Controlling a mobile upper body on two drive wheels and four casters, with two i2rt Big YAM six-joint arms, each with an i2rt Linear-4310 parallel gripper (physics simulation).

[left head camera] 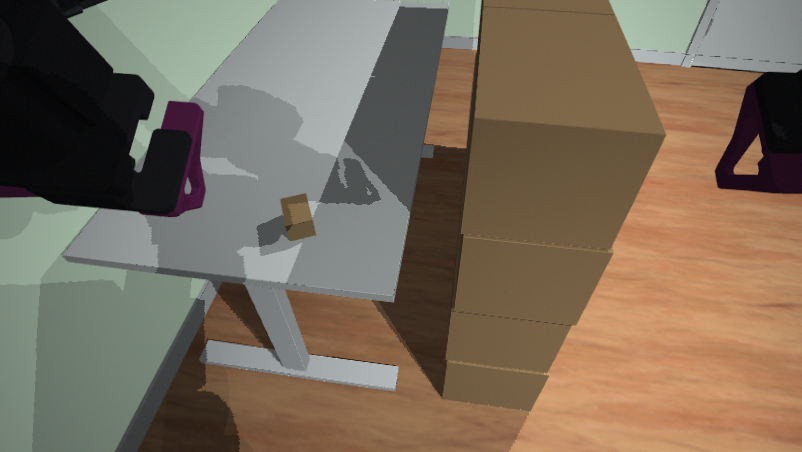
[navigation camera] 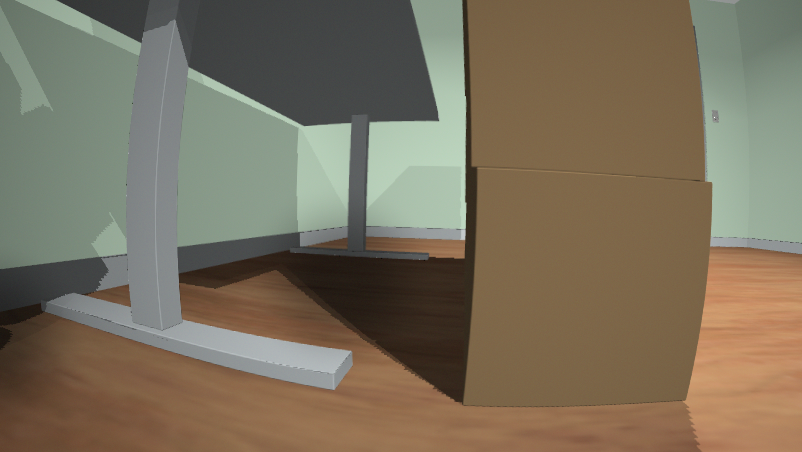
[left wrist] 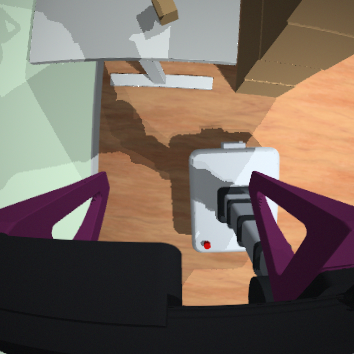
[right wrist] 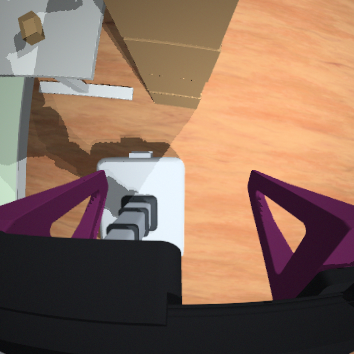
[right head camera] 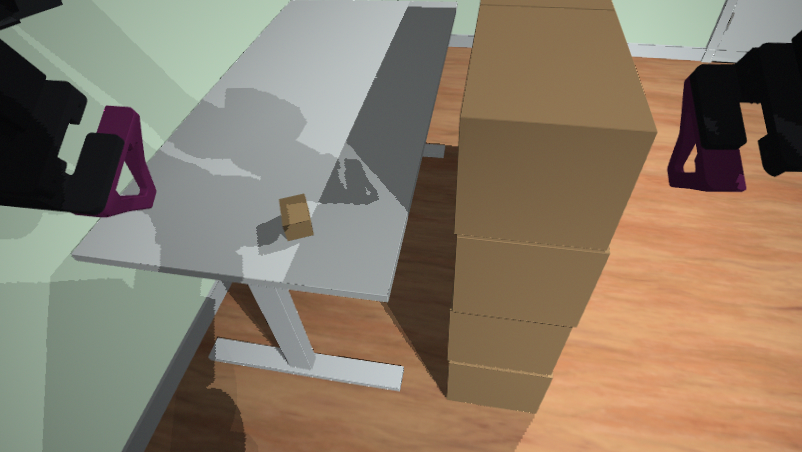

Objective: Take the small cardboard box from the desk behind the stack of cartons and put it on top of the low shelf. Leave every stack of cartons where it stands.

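Places are measured from the left arm's base along level axes (x ahead, y left, z up), in centimetres.
Where they show: left gripper, between the fingertips: (left head camera: 135, 192) (left wrist: 178, 178) (right head camera: 91, 193); right gripper, between the fingertips: (left head camera: 782, 180) (right wrist: 177, 177) (right head camera: 741, 177).
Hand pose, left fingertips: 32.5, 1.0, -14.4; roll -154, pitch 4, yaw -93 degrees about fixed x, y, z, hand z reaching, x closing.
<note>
Each offset is from my left fingertips to the top centre of the thing, as dx, dy, dz. "spot": to the spot under its first point. Level surfaces: height alone.
A small cardboard box @(+47.9, +6.5, -49.6) (left head camera: 298, 216) (right head camera: 295, 216) (left wrist: 165, 11) (right wrist: 31, 28) stands on the grey desk @(dz -54.6) (left head camera: 348, 263) (right head camera: 348, 263) (left wrist: 205, 40) (right wrist: 75, 55), near its front edge. A tall stack of cartons (left head camera: 541, 185) (right head camera: 536, 185) (left wrist: 310, 47) (right wrist: 172, 55) (navigation camera: 584, 269) stands on the floor to the right of the desk, with a gap between them. My left gripper (left wrist: 178, 178) is open and empty, high at the left in both head views. My right gripper (right wrist: 177, 177) is open and empty, right of the stack in the head views. The low shelf does not show in any view.
The desk's leg @(spot: +44.2, +17.0, -100.9) (navigation camera: 154, 185) and foot bar (left head camera: 303, 364) (navigation camera: 258, 353) stand on the wood floor. A green wall (left head camera: 33, 314) (navigation camera: 235, 168) runs along the desk's left side. My white base (left wrist: 215, 170) (right wrist: 165, 185) shows below the grippers. A door (left head camera: 752, 28) is at the far right.
</note>
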